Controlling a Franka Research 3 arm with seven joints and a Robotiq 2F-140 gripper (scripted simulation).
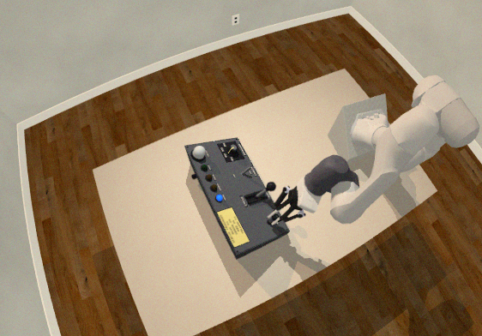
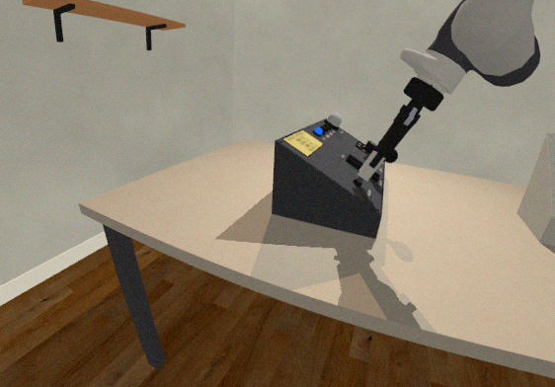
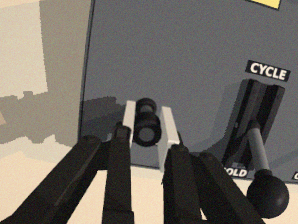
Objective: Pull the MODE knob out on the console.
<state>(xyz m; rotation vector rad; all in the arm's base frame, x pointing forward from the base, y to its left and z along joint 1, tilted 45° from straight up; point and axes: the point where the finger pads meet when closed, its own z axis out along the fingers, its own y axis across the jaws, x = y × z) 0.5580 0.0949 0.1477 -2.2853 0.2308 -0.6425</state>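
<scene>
Now: hand 2 cm above the black mode knob and 1 cm short of it. From my hand the other things lie so: cycle lever (12 cm to the right, 2 cm below, 1 cm behind); then dark grey console (18 cm to the right, 5 cm below, 5 cm ahead); then check toggle (24 cm to the right, 4 cm below, 2 cm ahead).
</scene>
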